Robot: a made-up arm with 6 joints.
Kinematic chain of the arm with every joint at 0, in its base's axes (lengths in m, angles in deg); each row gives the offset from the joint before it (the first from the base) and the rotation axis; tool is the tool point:
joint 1: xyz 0 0 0.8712 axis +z
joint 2: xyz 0.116 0 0 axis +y
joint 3: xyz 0 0 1.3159 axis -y
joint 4: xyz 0 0 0.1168 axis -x
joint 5: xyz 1.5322 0 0 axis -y
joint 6: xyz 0.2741 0 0 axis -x
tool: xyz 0 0 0
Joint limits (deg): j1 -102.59..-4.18 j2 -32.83..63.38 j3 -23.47..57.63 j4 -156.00..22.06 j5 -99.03..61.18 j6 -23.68..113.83
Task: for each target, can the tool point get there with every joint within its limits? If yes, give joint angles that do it. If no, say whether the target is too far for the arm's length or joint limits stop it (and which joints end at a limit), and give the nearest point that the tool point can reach.
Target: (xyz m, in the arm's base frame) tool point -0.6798 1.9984 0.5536
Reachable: no: joint limits stop it (at a limit: joint 1, joint 2, joint 3, joint 5) | nearest point 1.2946 0.0815 -0.0310 | short by 2.813 m
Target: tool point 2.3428 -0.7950 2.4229
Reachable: yes | joints -18.19 27.15 32.31 -12.93 23.00 77.82
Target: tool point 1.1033 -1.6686 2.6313
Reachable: yes | joints -61.45 16.06 22.27 -141.02 -84.67 74.50
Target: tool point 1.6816 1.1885 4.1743
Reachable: no: too far | nearest point 1.3185 0.1342 3.5353 | short by 1.285 m
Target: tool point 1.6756 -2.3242 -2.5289
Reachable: no: too far | nearest point 1.1442 -1.5871 -0.2238 | short by 2.478 m
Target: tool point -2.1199 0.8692 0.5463
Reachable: no: joint limits stop it (at a limit: joint 1, joint 2, joint 3, joint 4, joint 5) | nearest point -0.3696 -1.1884 -0.0335 | short by 2.763 m
